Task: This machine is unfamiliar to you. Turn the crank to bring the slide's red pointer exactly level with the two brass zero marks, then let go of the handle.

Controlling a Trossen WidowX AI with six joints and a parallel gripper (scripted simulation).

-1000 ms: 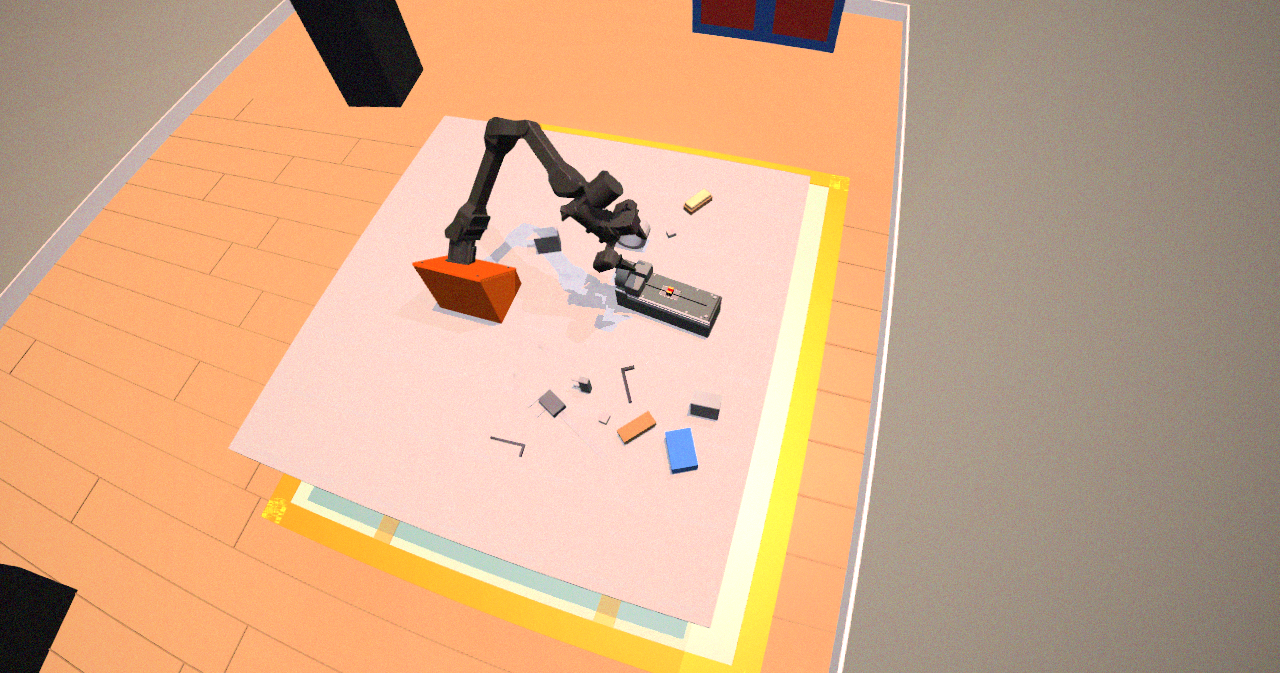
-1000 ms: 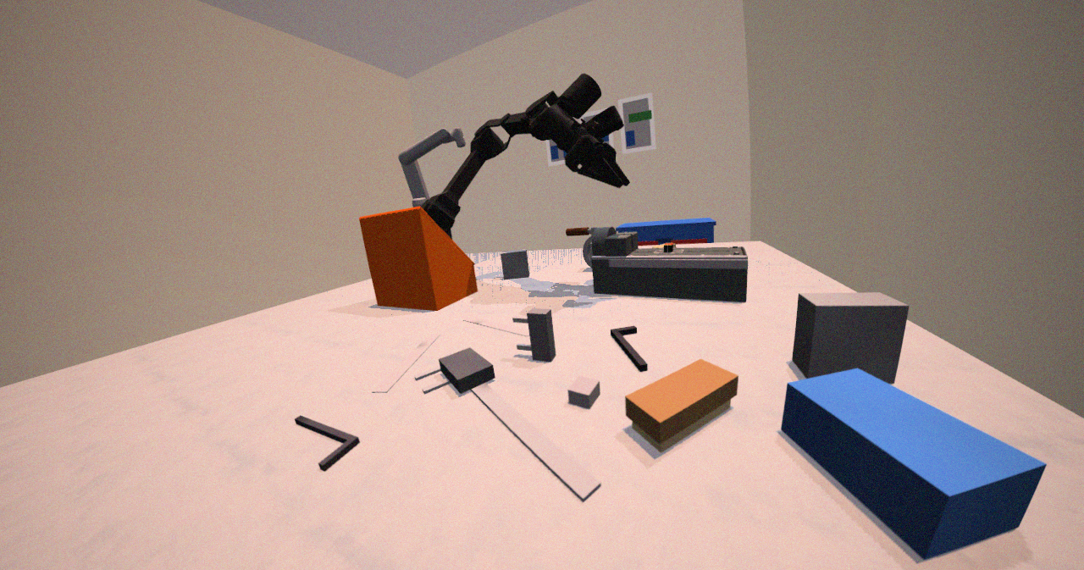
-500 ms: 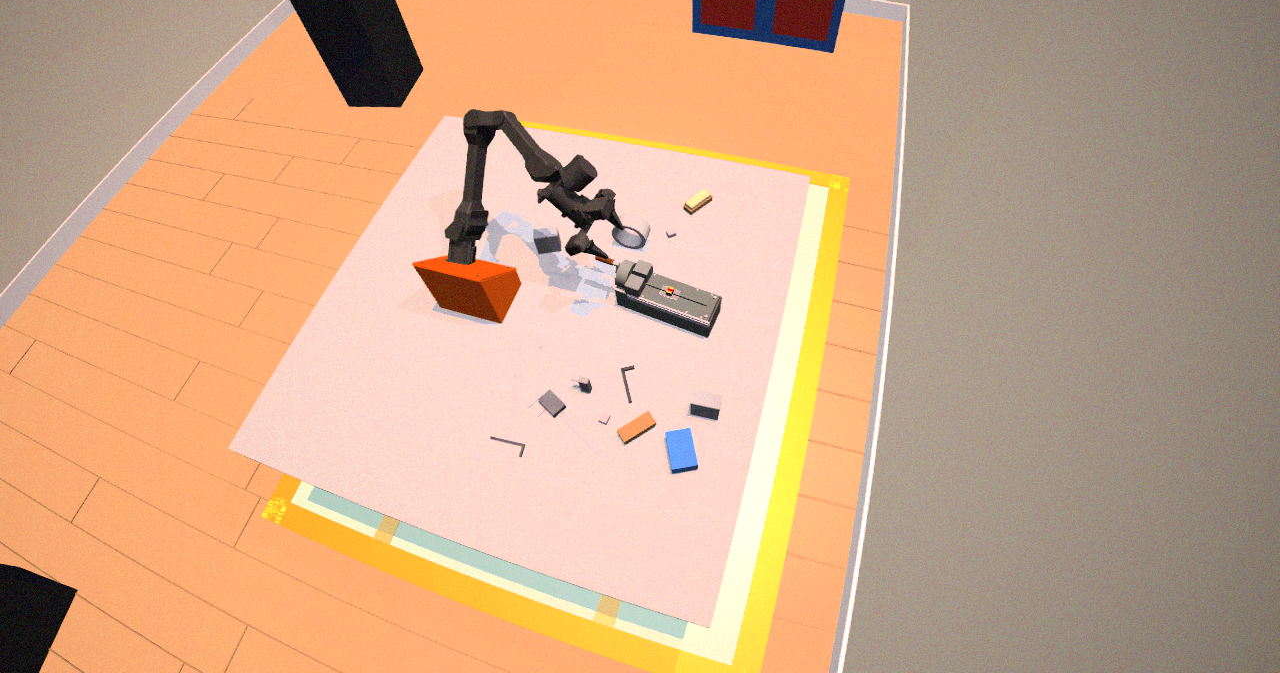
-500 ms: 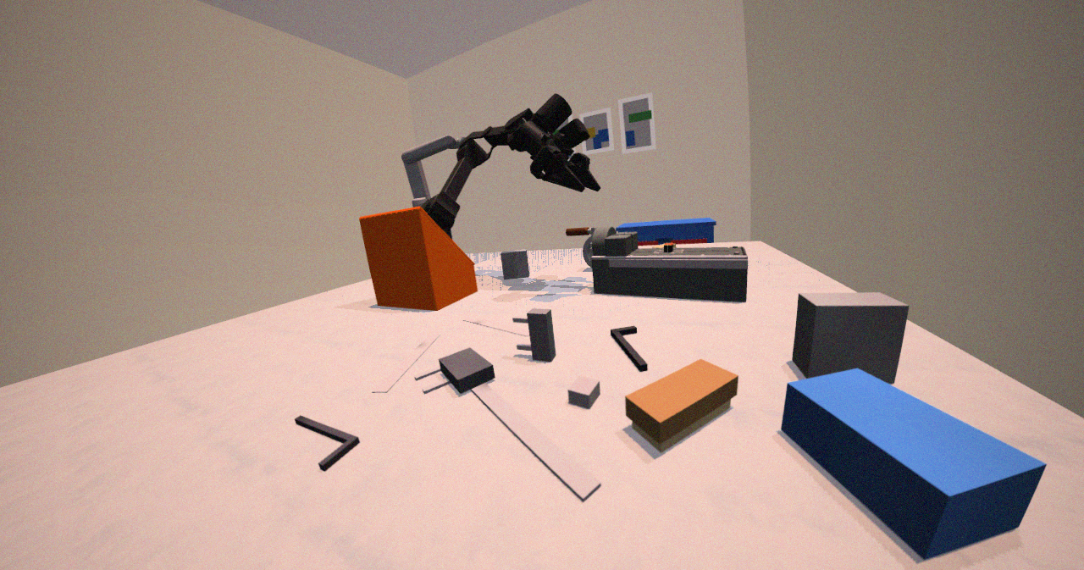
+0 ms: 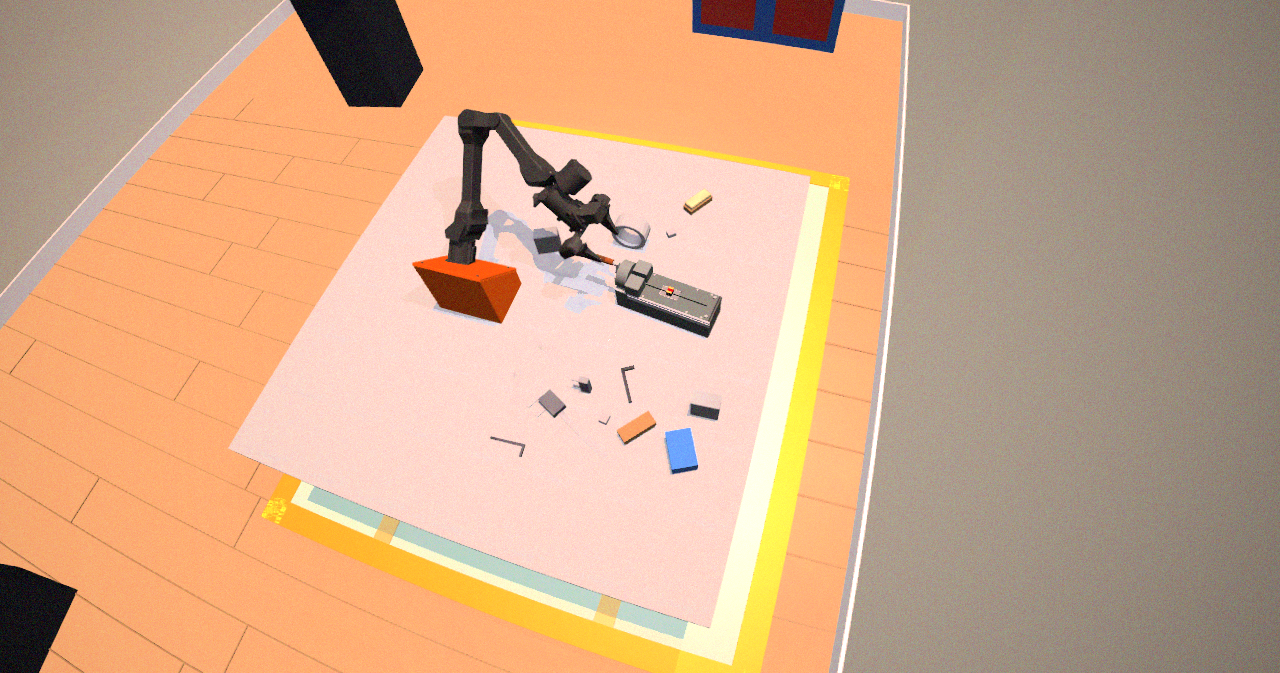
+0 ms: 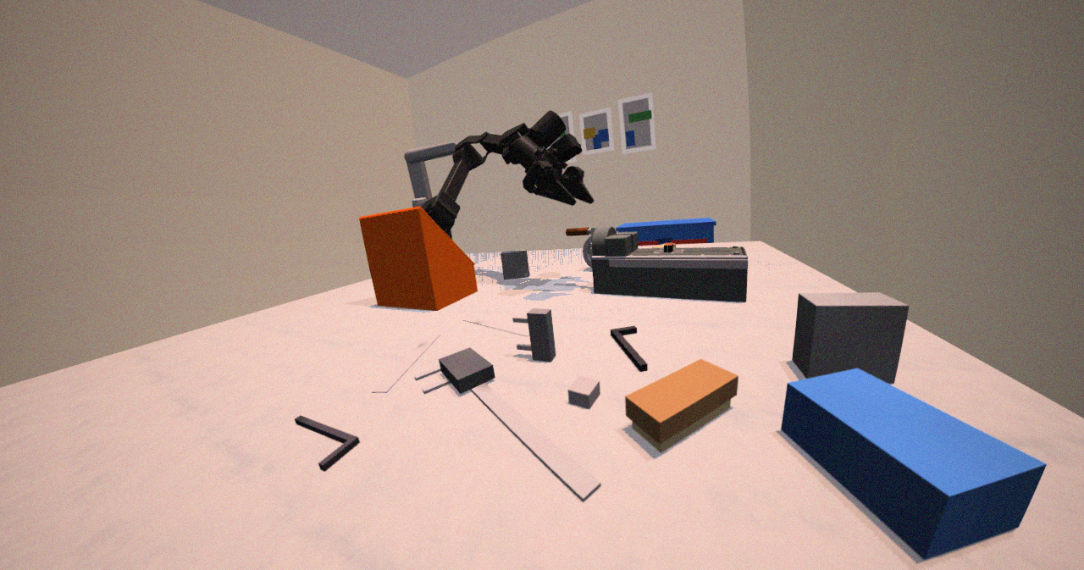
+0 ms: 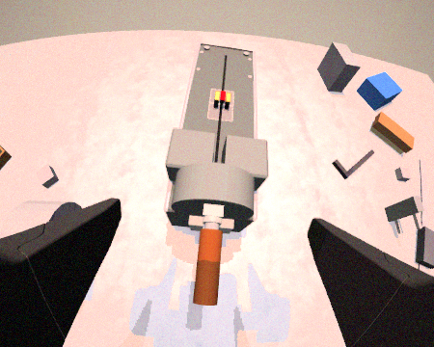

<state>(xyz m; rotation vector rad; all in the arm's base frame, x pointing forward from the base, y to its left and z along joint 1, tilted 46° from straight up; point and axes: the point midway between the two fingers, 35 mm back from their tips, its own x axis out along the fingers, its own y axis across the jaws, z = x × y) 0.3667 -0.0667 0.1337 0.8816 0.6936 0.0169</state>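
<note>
Now: the crank handle 6 cm below my gripper tip and 2 cm behind it. From my gripper tip the other things lie so: red pointer: 16 cm ahead, 10 cm below, 5 cm to the right; blue block: 44 cm to the right, 23 cm ahead, 16 cm below.
</note>
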